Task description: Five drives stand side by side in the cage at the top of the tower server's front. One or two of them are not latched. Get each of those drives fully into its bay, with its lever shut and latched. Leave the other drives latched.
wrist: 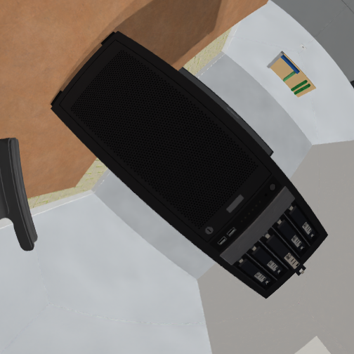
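The black tower server (165, 135) runs diagonally across the wrist view, its drive cage at the lower right. Five drives stand side by side there. The middle drive (291, 260) stands out farther than its neighbours, and its lever (300, 270) sticks out past the cage edge. The two drives on one side (261, 276) (273, 265) and the two on the other (297, 242) (307, 229) look level with each other, with no lever seen swung out. One finger (20, 210) of my gripper shows at the left edge, well away from the server; the gripper is open and its other finger is hidden.
A grey strip (257, 225) runs across the server beside the drives. A brown surface (45, 65) lies at the upper left. A small tan panel (291, 74) with blue and green parts is at the upper right. Pale walls and a grey surface surround the server.
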